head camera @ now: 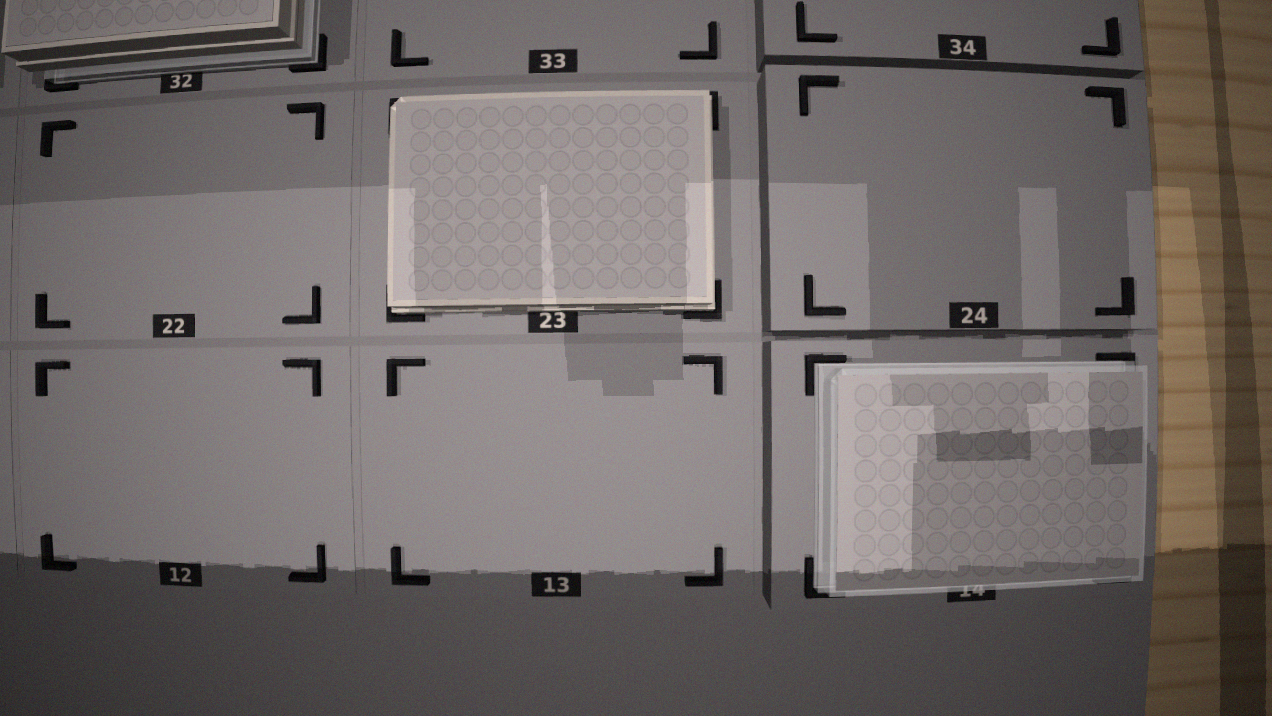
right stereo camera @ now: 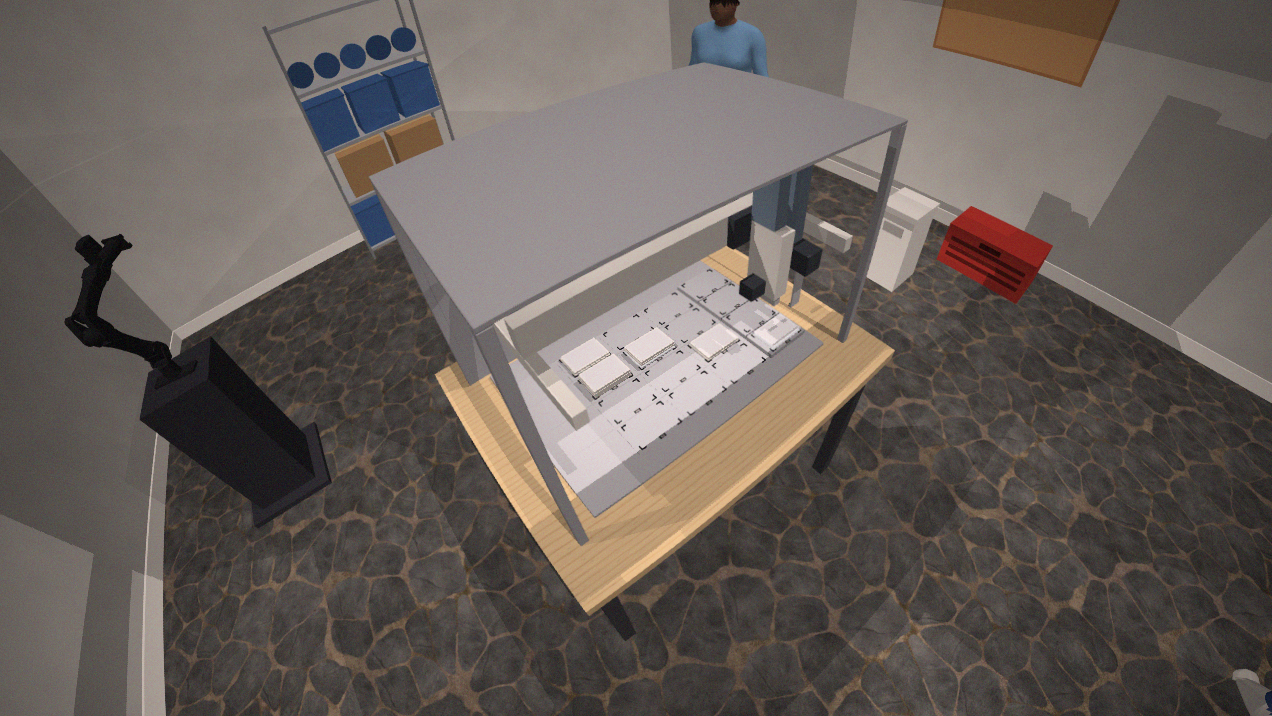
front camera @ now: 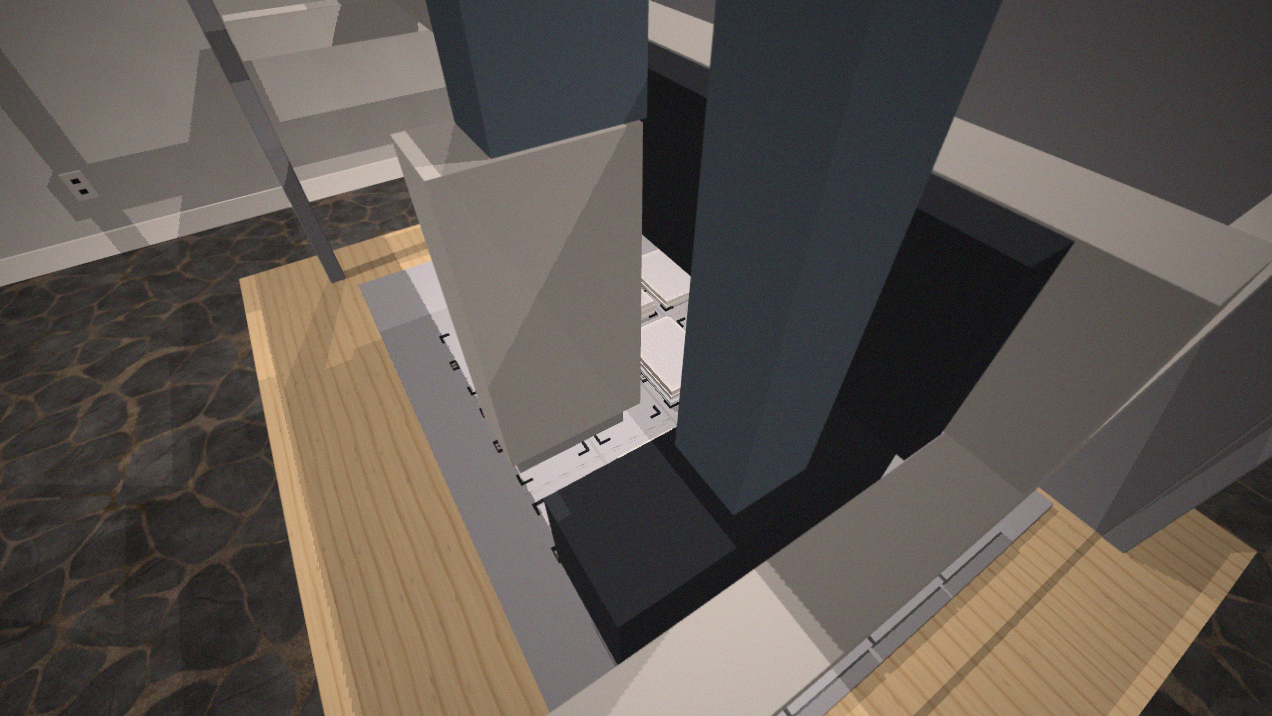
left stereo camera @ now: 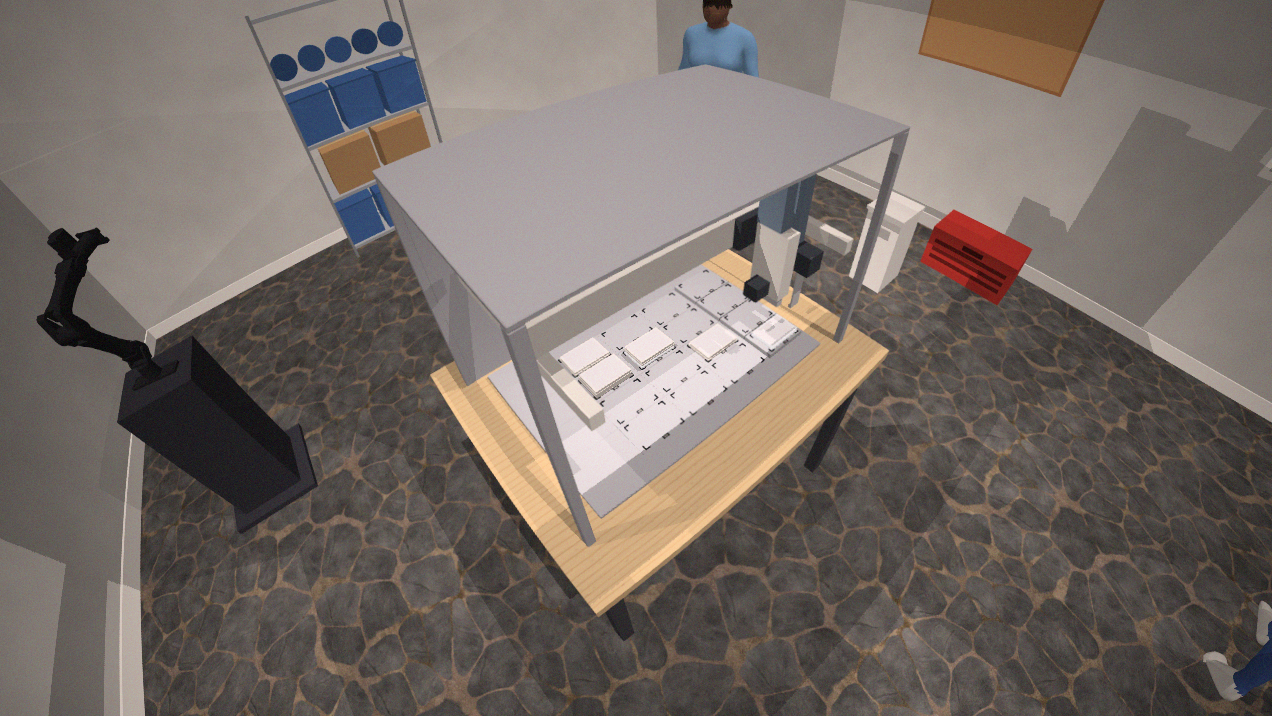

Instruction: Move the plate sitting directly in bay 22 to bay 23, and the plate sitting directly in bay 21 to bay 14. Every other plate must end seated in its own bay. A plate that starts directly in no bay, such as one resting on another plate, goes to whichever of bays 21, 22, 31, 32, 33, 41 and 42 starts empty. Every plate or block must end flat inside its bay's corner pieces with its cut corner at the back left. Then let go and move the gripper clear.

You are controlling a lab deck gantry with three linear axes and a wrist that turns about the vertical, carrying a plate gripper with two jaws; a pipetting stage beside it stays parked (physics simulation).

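Pixels of known places: gripper, fingertip midpoint: (right stereo camera: 782,296); robot's base at its link origin: (right stereo camera: 642,448) (front camera: 442,338) (left stereo camera: 646,448).
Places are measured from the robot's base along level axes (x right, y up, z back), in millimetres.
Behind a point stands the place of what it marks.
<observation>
A pale plate (head camera: 550,200) {x -148, y 14, z -393 mm} (left stereo camera: 712,341) {x -147, y 14, z -386 mm} (right stereo camera: 713,341) {x -147, y 14, z -386 mm} lies flat in bay 23, its cut corner at the back left. A clear-edged plate (head camera: 988,480) {x -43, y 29, z -553 mm} (left stereo camera: 772,333) {x -38, y 29, z -539 mm} (right stereo camera: 776,333) {x -33, y 29, z -543 mm} lies over bay 14, covering part of its label. Bays 21 and 22 hold no plate. A layered stack (head camera: 146,22) {x -222, y 27, z -234 mm} (left stereo camera: 649,345) {x -252, y 28, z -225 mm} (right stereo camera: 649,345) {x -252, y 28, z -225 mm} (front camera: 663,355) {x -244, y 27, z -231 mm} stands in bay 32, pale above clear. More plates sit in bay 31 (left stereo camera: 605,374) {x -249, y 27, z -60 mm} (right stereo camera: 604,374) {x -249, y 28, z -60 mm} and bay 41 (left stereo camera: 584,356) {x -357, y 14, z -60 mm} (right stereo camera: 584,356) {x -358, y 14, z -60 mm}. My gripper (left stereo camera: 794,300) {x -43, y 160, z -556 mm} (right stereo camera: 796,300) {x -43, y 160, z -556 mm} is raised near the deck's right end, open and empty; one jaw is hidden.
The parked pipetting stage (front camera: 560,293) (left stereo camera: 776,262) (right stereo camera: 770,257) stands left of the gripper. Blue columns (front camera: 827,222) and the gripper's black body block much of the front view. Enclosure posts (left stereo camera: 872,240) {x 112, y 381, z -703 mm} (right stereo camera: 874,235) {x 114, y 387, z -704 mm} rise at the table's edge. A low pale beam (left stereo camera: 574,395) {x 30, y 400, z 171 mm} (right stereo camera: 566,400) {x 49, y 400, z 167 mm} stands at the deck's left end.
</observation>
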